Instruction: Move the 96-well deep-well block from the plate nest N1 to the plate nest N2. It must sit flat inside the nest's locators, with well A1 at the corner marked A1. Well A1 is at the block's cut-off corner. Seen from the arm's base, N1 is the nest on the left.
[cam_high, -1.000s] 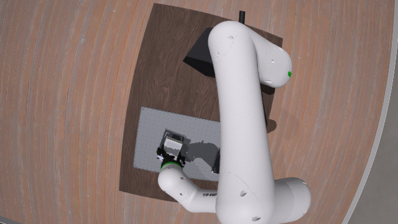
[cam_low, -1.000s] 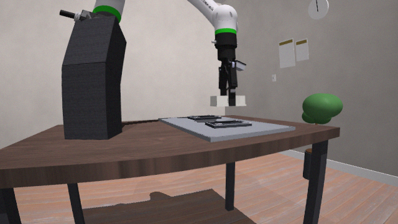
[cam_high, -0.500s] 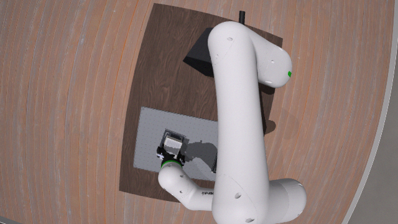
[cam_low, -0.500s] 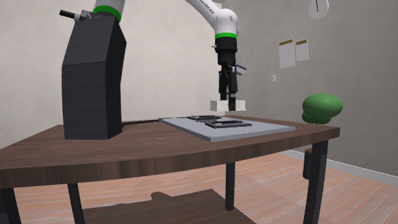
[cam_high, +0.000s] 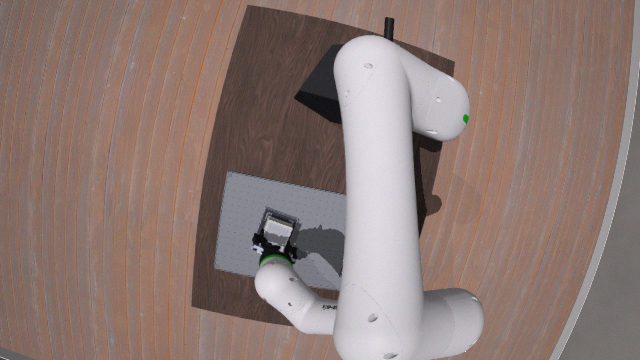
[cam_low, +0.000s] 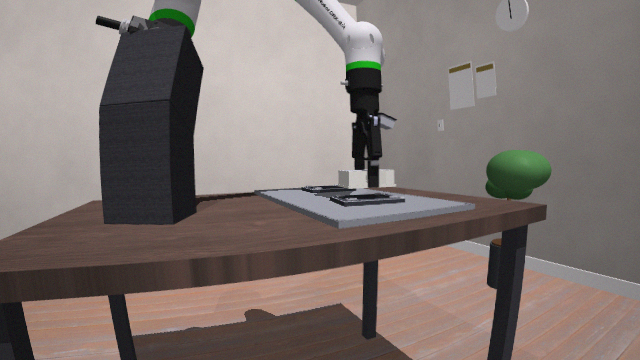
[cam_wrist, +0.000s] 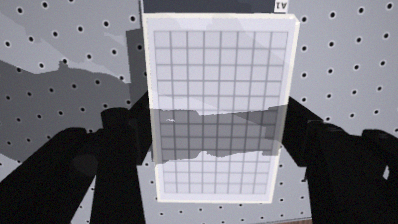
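My hand is 60 mm above the dark nest frame. Also, from my hand: white 96-well deep-well block 10 mm below.
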